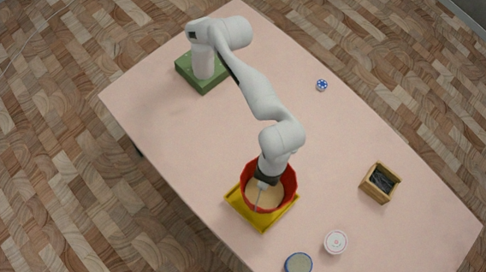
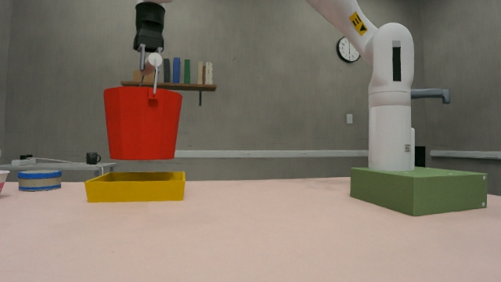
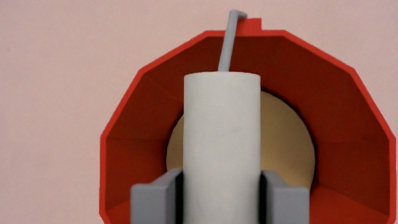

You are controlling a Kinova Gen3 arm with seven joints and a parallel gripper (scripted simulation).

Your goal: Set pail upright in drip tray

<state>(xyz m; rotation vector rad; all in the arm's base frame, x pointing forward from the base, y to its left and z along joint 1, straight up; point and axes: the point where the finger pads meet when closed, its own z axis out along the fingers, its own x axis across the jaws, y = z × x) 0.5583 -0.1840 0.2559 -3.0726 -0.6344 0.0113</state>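
Now: hand 1 cm short of the red pail and 10 cm above it. Also, from my hand: yellow drip tray (1 cm ahead, 1 cm to the left, 32 cm below); wooden box (32 cm ahead, 42 cm to the left, 29 cm below).
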